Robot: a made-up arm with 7 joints. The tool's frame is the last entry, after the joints.
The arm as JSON. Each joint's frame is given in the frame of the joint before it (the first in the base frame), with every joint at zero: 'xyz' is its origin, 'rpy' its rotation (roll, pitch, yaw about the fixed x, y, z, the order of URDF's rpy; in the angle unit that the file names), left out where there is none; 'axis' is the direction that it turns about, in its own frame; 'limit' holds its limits. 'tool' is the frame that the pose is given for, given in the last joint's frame.
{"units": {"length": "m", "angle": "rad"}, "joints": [
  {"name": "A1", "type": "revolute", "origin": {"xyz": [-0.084, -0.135, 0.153]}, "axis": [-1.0, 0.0, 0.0], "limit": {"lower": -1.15, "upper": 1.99}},
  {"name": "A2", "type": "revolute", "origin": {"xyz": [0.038, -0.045, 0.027]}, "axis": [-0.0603, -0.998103, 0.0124], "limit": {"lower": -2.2, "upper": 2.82}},
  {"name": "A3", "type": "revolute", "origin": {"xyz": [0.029, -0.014, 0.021]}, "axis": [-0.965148, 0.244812, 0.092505], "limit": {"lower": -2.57, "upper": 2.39}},
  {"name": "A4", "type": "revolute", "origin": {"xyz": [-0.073, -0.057, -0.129]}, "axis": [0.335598, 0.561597, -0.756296], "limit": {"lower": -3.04, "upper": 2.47}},
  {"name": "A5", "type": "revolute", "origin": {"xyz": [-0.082, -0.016, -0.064]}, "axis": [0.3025, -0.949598, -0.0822], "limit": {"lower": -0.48, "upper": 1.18}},
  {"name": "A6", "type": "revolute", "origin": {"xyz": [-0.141, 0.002, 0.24]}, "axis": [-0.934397, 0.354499, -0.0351], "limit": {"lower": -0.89, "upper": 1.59}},
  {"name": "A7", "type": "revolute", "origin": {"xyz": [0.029, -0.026, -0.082]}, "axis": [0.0, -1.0, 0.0], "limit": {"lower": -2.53, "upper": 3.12}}
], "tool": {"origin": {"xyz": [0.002, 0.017, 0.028], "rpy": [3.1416, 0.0, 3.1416]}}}
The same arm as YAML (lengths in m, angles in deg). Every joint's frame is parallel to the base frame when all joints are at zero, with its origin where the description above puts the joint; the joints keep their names.
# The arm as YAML. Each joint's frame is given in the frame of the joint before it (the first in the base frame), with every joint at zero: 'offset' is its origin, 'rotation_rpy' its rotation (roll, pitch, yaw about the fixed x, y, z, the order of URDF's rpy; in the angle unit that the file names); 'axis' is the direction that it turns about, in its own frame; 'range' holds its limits. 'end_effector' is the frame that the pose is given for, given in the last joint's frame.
length_unit: m
angle_unit: deg
chain:
  - id: A1
    offset: [-0.084, -0.135, 0.153]
    rotation_rpy: [0.0, 0.0, 0.0]
    axis: [-1.0, 0.0, 0.0]
    range: [-65.89, 114.02]
  - id: A2
    offset: [0.038, -0.045, 0.027]
    rotation_rpy: [0.0, 0.0, 0.0]
    axis: [-0.0603, -0.998103, 0.0124]
    range: [-126.05, 161.57]
  - id: A3
    offset: [0.029, -0.014, 0.021]
    rotation_rpy: [0.0, 0.0, 0.0]
    axis: [-0.965148, 0.244812, 0.092505]
    range: [-147.25, 136.94]
  - id: A4
    offset: [-0.073, -0.057, -0.129]
    rotation_rpy: [0.0, 0.0, 0.0]
    axis: [0.335598, 0.561597, -0.756296]
    range: [-174.18, 141.52]
  - id: A5
    offset: [-0.082, -0.016, -0.064]
    rotation_rpy: [0.0, 0.0, 0.0]
    axis: [0.3025, -0.949598, -0.0822]
    range: [-27.5, 67.61]
  - id: A6
    offset: [-0.141, 0.002, 0.24]
    rotation_rpy: [0.0, 0.0, 0.0]
    axis: [-0.934397, 0.354499, -0.0351]
    range: [-50.99, 91.1]
  - id: A7
    offset: [0.029, -0.026, -0.082]
    rotation_rpy: [0.0, 0.0, 0.0]
    axis: [0.0, -1.0, 0.0]
    range: [-144.96, 178.76]
end_effector:
  offset: [0.002, 0.017, 0.028]
  rotation_rpy: [-180.0, 0.0, -180.0]

